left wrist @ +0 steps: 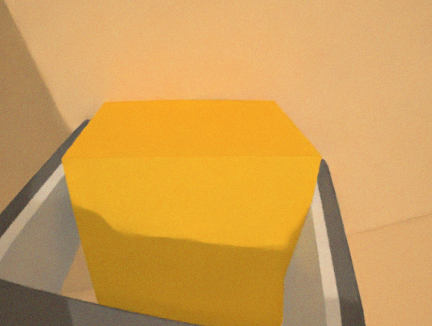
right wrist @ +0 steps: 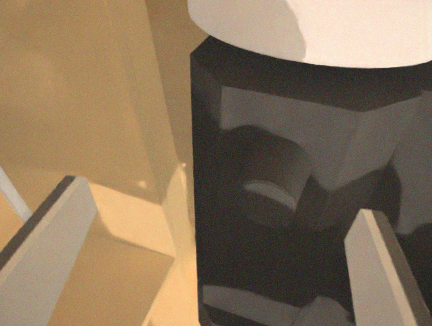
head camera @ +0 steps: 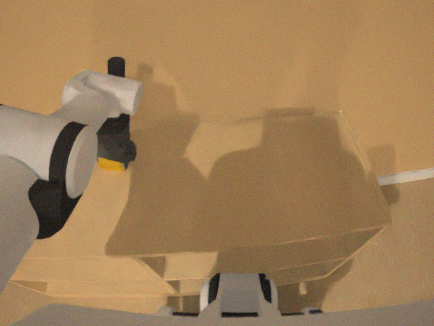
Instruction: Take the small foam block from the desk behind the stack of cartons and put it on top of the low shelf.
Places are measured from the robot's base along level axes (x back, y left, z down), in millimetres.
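Pixels of known places: left gripper, fingertip midpoint: (left wrist: pixel 201 158) (head camera: pixel 113 163); right gripper, fingertip midpoint: (right wrist: pixel 218 209).
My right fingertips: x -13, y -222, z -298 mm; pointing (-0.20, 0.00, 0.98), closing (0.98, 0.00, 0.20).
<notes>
Behind a point stands the place of what it marks.
The small foam block (head camera: pixel 111 164) @[x -370, y 316, z -655 mm] (left wrist: pixel 190 200) @[x -377, y 321, z -658 mm] is yellow. My left gripper (head camera: pixel 115 161) @[x -391, y 327, z -630 mm] (left wrist: pixel 201 158) @[x -391, y 327, z -630 mm] is shut on it, with a finger on each side. They are over the left part of the low wooden shelf (head camera: pixel 210 142) @[x -469, y 76, z -611 mm] (left wrist: pixel 370 110) @[x -392, y 404, z -611 mm], near its back edge. I cannot tell whether the block touches the shelf top. My right gripper (right wrist: pixel 218 209) @[x -13, y -222, z -297 mm] is open, its fingers wide apart with no object between them. It does not show clearly in the head view. The desk and the stack of cartons do not show.
The shelf's open compartments (head camera: pixel 190 265) @[x -208, y 148, z -345 mm] face the robot's body (head camera: pixel 240 295) @[x -94, y -2, z -520 mm]. Arm shadows cover much of its top. A white strip (head camera: pixel 407 176) @[x -690, y -885, z -59 mm] lies on the floor to the right. Behind the right fingers is a large dark part (right wrist: pixel 270 260) @[x 13, y -33, z -191 mm] of the robot.
</notes>
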